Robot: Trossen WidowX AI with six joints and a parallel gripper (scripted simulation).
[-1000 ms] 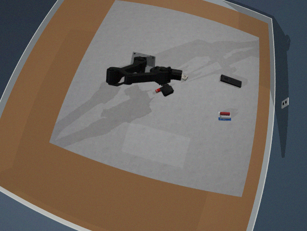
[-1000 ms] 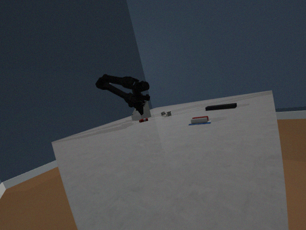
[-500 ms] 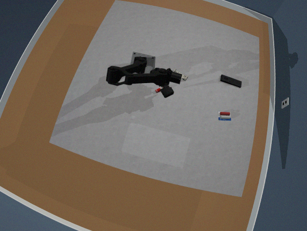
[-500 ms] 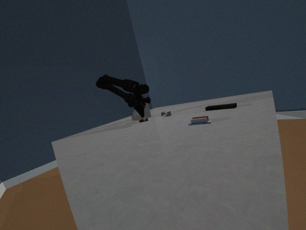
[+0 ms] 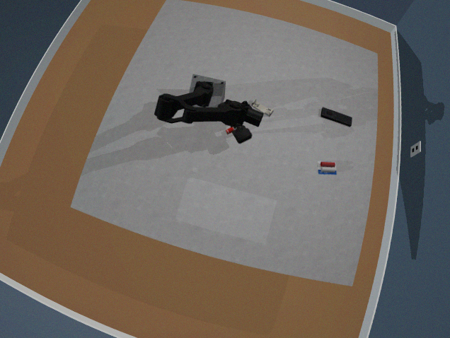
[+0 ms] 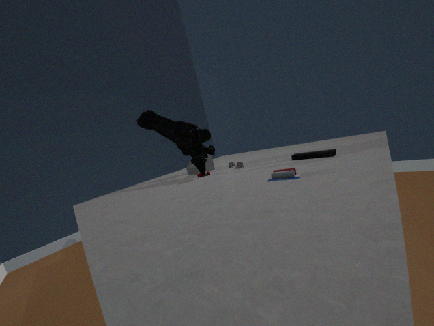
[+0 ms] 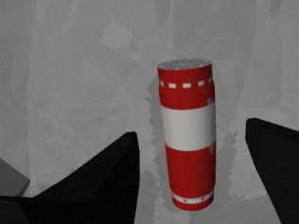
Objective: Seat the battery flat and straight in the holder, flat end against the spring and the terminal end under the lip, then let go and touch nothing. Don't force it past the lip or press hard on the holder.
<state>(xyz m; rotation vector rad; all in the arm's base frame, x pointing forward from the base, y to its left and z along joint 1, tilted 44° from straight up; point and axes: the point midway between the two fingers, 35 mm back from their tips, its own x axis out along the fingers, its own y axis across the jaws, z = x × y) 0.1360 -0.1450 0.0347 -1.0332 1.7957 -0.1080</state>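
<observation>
Now: gripper tip right at the red-and-white battery. Round my gripper tip: flat black bar 480 mm ahead, 160 mm to the left.
</observation>
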